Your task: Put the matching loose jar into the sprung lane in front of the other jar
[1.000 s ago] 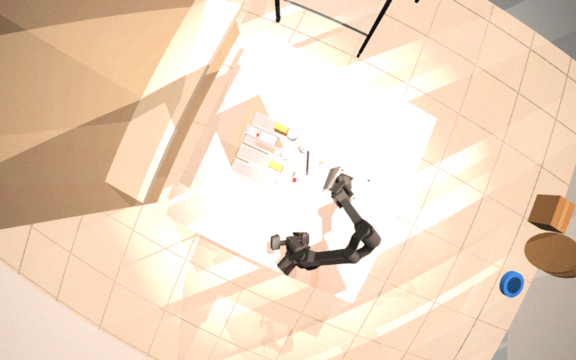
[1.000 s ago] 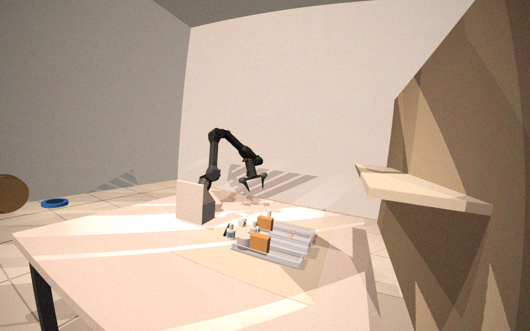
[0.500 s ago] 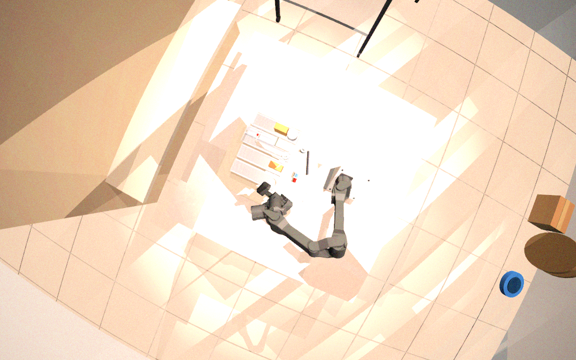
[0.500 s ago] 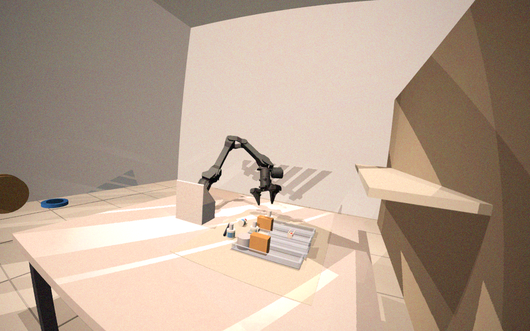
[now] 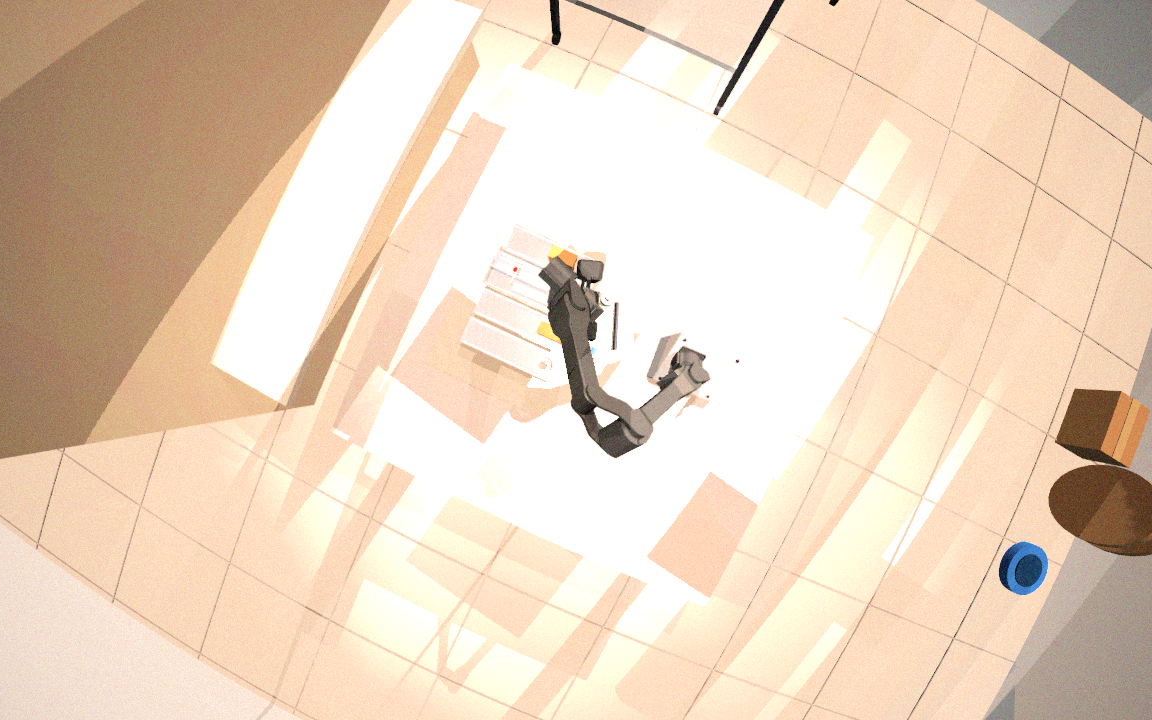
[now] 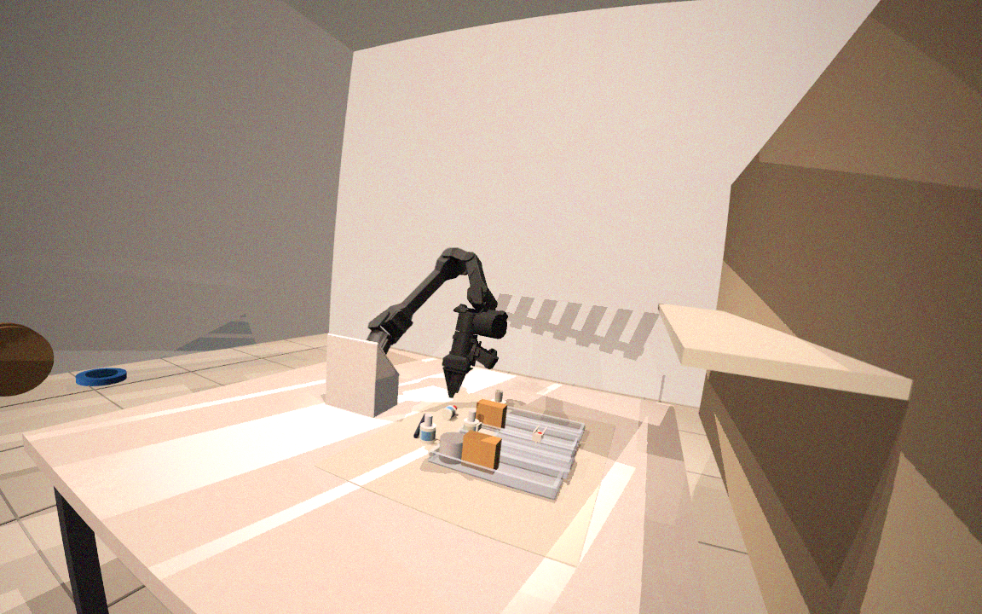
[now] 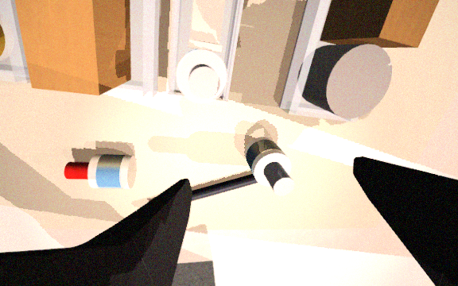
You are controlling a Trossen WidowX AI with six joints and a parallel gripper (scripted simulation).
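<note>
My gripper tip is 10 cm past the black pen, 2 cm to the right of it and 11 cm above it. From my gripper tip the other things lie so: grey can 5 cm ahead, 9 cm to the right, 9 cm below; then grey lane rack 19 cm ahead, 10 cm below; then shelf 55 cm ahead, 1 cm to the left, 25 cm above.
</note>
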